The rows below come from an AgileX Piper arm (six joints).
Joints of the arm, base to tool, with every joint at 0 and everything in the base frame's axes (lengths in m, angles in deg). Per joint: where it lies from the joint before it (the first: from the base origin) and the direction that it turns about. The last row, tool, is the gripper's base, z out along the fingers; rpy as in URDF.
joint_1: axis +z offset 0 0 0.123
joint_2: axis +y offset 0 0 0
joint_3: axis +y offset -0.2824 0 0.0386
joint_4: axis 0.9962 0 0.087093 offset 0.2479 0 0.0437
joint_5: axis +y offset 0 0 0
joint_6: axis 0.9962 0 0.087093 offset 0.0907 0 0.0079
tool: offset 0 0 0 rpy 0 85 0
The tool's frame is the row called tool.
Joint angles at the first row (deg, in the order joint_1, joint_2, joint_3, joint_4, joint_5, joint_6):
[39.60, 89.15, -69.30, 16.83, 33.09, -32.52]
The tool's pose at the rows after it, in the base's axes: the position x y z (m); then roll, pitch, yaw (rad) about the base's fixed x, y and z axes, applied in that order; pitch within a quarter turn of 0, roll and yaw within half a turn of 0:
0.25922 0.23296 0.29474 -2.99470 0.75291 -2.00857
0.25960 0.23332 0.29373 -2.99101 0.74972 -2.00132
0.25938 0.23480 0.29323 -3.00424 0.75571 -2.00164
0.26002 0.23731 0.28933 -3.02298 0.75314 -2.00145
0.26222 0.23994 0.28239 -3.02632 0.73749 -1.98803
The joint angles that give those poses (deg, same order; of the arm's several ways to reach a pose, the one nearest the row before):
[39.59, 90.12, -69.86, 16.83, 32.84, -32.68]
[39.59, 90.29, -69.86, 16.88, 32.83, -33.08]
[39.59, 90.48, -69.91, 18.44, 32.83, -34.35]
[39.59, 91.18, -69.90, 20.28, 32.90, -36.05]
[39.59, 92.34, -69.90, 21.05, 32.90, -37.59]

